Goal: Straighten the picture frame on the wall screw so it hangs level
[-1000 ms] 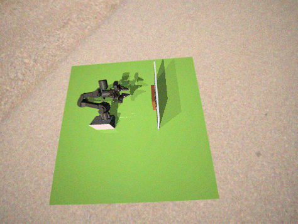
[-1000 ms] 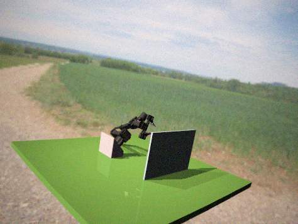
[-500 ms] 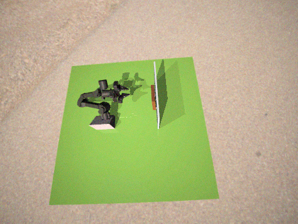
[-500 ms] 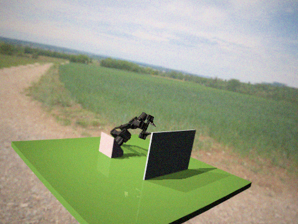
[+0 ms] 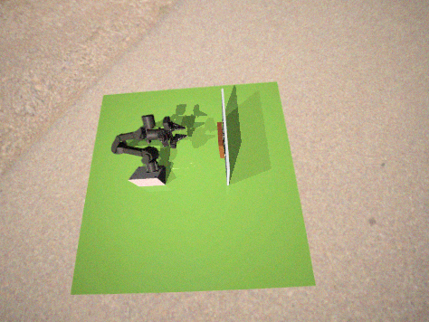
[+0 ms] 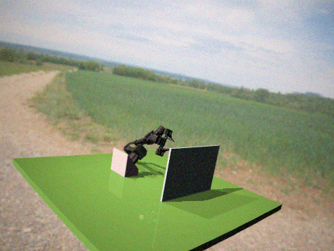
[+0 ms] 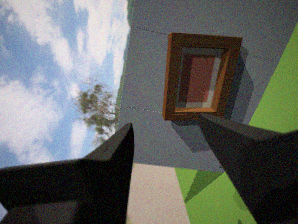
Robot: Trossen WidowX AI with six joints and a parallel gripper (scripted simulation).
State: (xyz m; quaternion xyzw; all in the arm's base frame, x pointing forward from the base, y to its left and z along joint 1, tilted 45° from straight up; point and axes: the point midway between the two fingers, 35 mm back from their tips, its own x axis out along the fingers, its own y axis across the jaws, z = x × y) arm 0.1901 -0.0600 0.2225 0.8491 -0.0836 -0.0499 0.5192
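My gripper tip is now 18 cm short of the picture frame, 9 cm above it and 4 cm to the left of it. From my gripper tip the other things lie so: wall panel 19 cm ahead, 10 cm below, 4 cm to the right.
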